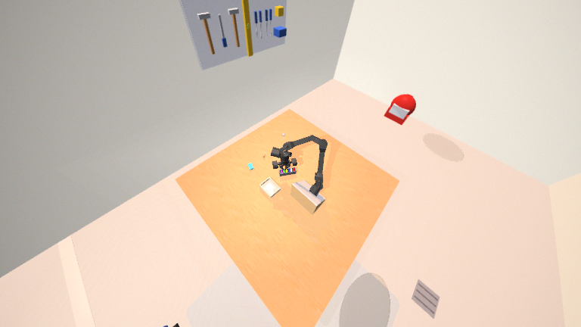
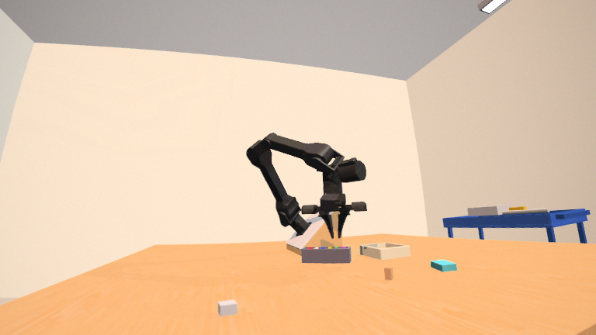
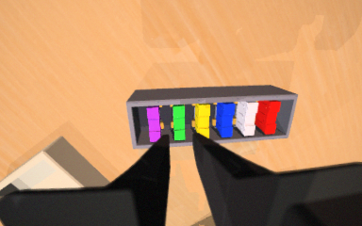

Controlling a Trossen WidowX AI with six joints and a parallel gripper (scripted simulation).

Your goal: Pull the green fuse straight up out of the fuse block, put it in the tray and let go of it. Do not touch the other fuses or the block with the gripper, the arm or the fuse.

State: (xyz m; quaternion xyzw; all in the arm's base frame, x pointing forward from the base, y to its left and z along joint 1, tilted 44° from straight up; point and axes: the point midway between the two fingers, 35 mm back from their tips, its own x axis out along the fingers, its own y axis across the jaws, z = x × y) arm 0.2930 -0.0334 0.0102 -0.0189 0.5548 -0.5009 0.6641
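Right now my gripper tip is 4 cm above the green fuse. Round my gripper tip: beige tray: 17 cm to the left, 6 cm below.
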